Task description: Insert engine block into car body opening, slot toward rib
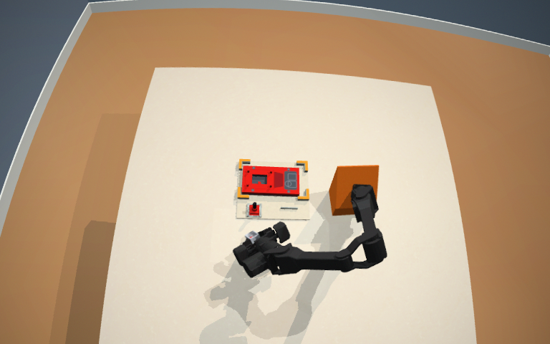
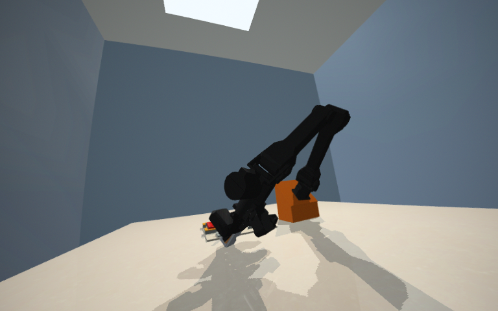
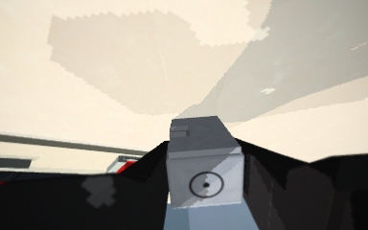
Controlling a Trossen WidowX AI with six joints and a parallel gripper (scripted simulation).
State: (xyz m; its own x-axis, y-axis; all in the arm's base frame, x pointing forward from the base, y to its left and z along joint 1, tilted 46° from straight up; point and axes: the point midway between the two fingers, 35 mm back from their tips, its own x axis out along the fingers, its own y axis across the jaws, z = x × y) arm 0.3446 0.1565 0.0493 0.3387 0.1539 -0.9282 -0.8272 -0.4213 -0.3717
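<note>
The engine block lies 1 cm behind my gripper tip, 1 cm to the left of it and 1 cm above it. Round my gripper tip: fixture 7 cm behind, 20 cm to the right, 1 cm below.
</note>
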